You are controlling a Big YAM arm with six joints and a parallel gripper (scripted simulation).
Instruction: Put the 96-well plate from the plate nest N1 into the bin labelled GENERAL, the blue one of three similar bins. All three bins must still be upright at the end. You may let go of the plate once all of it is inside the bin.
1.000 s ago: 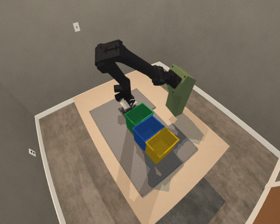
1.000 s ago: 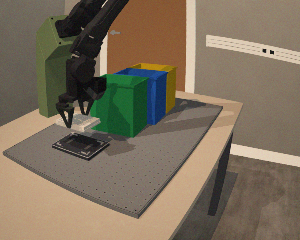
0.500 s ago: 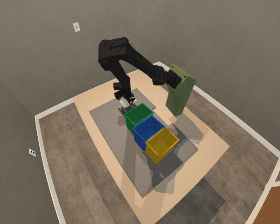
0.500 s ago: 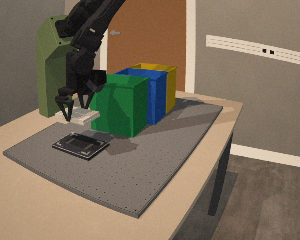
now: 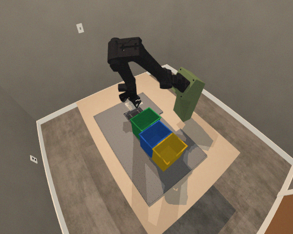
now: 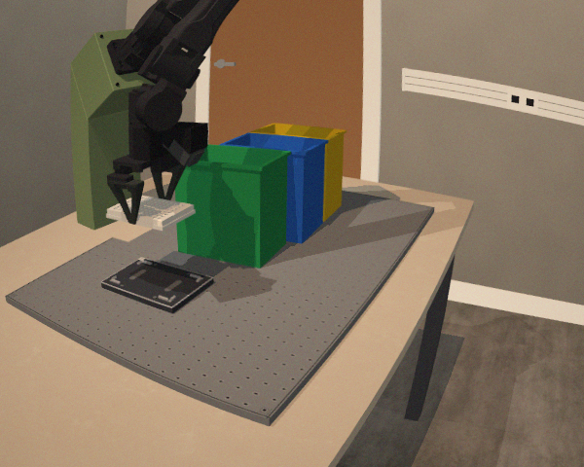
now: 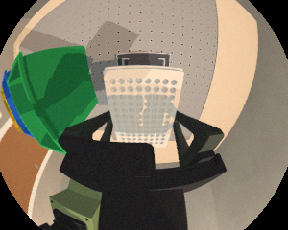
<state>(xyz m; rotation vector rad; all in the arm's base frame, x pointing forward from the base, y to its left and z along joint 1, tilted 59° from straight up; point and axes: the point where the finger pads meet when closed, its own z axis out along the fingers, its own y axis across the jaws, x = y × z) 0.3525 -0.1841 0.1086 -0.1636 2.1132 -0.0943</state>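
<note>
Now: the blue bin 340 mm to the left of my hand and 40 mm below it. Round my hand: black plate nest: 130 mm below; then white 96-well plate: right at my hand; then green bin: 210 mm to the left, 40 mm below.
</note>
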